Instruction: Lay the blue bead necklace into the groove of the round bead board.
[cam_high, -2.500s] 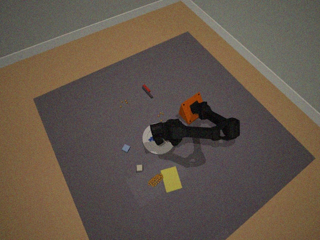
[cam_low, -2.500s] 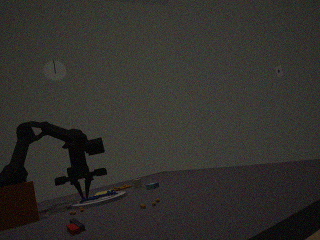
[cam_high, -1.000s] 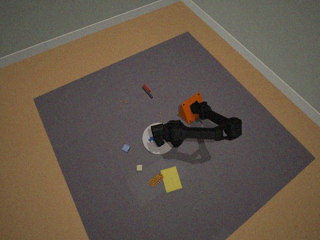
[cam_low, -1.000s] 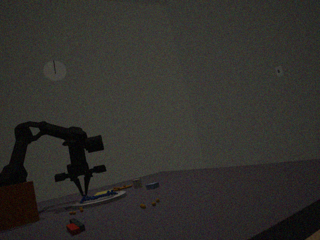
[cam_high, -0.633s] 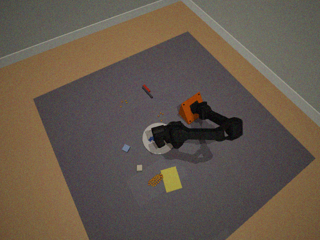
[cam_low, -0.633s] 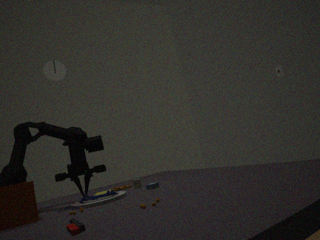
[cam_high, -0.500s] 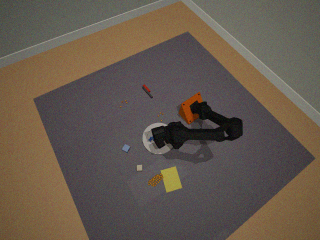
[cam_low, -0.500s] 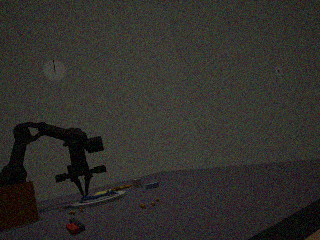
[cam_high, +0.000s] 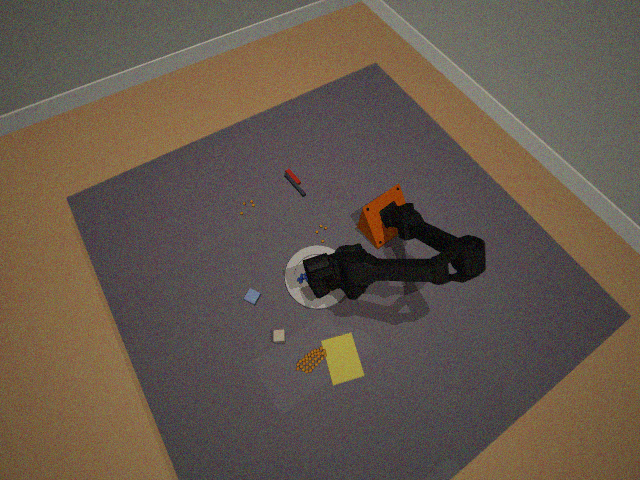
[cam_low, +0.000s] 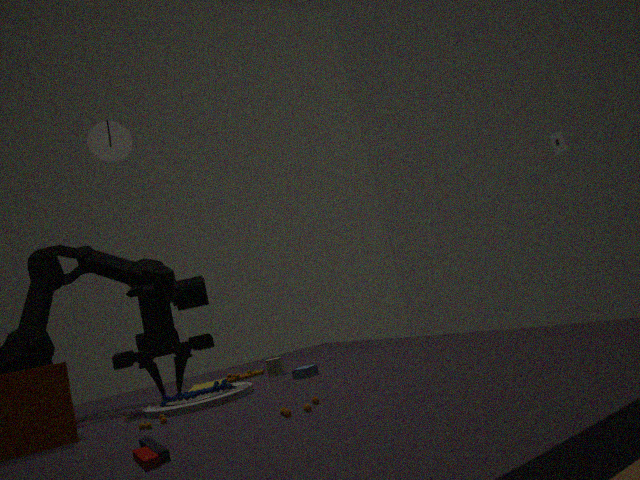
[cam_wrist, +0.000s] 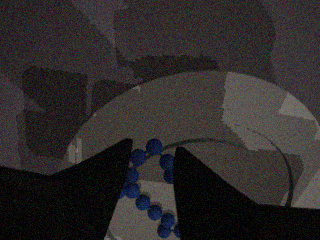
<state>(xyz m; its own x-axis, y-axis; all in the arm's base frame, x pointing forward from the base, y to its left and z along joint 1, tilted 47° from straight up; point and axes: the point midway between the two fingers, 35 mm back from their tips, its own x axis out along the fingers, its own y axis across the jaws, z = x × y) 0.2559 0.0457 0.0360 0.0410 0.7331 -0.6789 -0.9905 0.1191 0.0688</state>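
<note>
Now: the round white bead board 60 mm to the right of my gripper tip, 30 mm ahead of it and 10 mm below it. From my gripper tip the other things lie so: cream cube 230 mm ahead, 20 mm to the left; then yellow sheet 170 mm to the left, 130 mm ahead, 20 mm below; then light blue cube 230 mm ahead, 120 mm to the right, 10 mm below.
</note>
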